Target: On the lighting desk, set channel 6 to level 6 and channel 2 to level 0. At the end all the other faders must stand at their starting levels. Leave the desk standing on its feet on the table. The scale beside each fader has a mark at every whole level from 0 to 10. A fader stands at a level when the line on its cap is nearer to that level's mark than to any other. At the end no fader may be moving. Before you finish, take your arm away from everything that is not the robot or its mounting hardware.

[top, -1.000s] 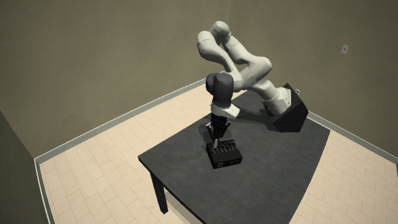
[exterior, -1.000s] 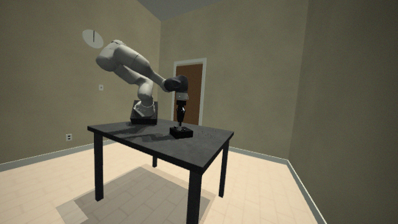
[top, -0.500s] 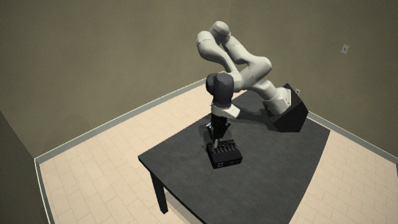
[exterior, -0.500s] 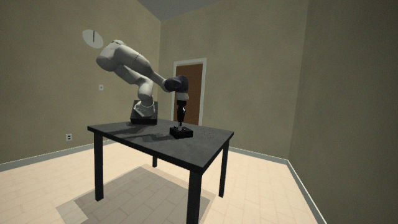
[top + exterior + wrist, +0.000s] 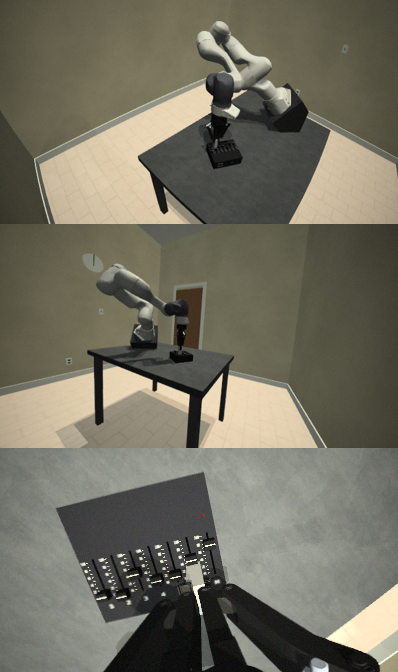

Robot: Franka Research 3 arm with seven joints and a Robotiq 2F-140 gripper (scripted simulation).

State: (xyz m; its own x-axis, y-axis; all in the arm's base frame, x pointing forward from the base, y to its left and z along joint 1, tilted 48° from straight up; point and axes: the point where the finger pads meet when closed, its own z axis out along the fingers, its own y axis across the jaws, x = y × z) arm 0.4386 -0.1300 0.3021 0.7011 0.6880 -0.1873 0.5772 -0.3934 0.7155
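My gripper is now 30 mm above the channel 6 cap, 10 mm to the right of it and 10 mm short of it. From my hand the other things lie so: channel 1 cap 90 mm to the left, 70 mm behind, 30 mm below; then channel 2 cap 70 mm to the left, 60 mm behind, 30 mm below.
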